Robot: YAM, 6 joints.
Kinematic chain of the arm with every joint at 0, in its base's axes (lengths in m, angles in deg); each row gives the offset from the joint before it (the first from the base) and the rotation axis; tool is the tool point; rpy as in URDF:
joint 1: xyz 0 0 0.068 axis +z
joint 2: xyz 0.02 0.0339 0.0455 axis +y
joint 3: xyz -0.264 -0.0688 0 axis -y
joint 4: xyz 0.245 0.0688 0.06 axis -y
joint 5: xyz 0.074 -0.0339 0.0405 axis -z
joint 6: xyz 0.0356 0 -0.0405 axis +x
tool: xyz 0 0 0 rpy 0 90 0
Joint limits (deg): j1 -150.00..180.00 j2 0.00..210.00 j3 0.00..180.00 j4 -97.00..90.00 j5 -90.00..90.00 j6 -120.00..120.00
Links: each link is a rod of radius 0.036 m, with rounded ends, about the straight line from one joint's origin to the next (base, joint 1, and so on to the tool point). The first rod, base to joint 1, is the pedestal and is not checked.
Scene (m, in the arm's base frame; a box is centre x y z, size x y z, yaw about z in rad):
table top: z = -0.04
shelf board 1: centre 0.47 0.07 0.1 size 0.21 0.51 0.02 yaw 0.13
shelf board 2: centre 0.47 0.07 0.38 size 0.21 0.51 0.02 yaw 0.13
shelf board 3: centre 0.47 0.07 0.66 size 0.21 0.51 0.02 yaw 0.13
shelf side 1: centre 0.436 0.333 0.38 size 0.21 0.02 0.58 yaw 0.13
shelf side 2: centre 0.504 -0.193 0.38 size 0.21 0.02 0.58 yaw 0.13
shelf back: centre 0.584 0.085 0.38 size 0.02 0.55 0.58 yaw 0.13
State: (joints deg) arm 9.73 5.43 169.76 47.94 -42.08 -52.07
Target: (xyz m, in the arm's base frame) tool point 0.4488 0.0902 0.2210
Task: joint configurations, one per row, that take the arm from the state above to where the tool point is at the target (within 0.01 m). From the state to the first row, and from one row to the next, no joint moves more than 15 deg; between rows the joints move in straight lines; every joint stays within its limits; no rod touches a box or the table.
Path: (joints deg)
1: 9.60 11.48 156.01 43.58 -42.89 -52.07
2: 9.47 17.53 142.25 39.22 -43.69 -52.07
3: 9.33 23.58 128.50 34.86 -44.50 -52.07
4: 9.20 29.63 114.74 30.51 -45.31 -52.07
5: 9.07 35.68 100.99 26.15 -46.12 -52.07
6: 8.94 41.73 87.23 21.79 -46.92 -52.07
7: 8.81 47.78 73.48 17.43 -47.73 -52.07
8: 8.68 53.83 59.72 13.07 -48.54 -52.07
9: 8.54 59.88 45.97 8.71 -49.35 -52.07
10: 8.41 65.92 32.21 4.35 -50.15 -52.07
11: 8.41 78.13 43.38 8.52 -47.95 -52.07
12: 8.42 90.34 54.54 12.70 -45.74 -52.07
13: 8.42 102.54 65.71 16.87 -43.53 -52.07
14: 8.42 114.75 76.87 21.04 -41.33 -52.07

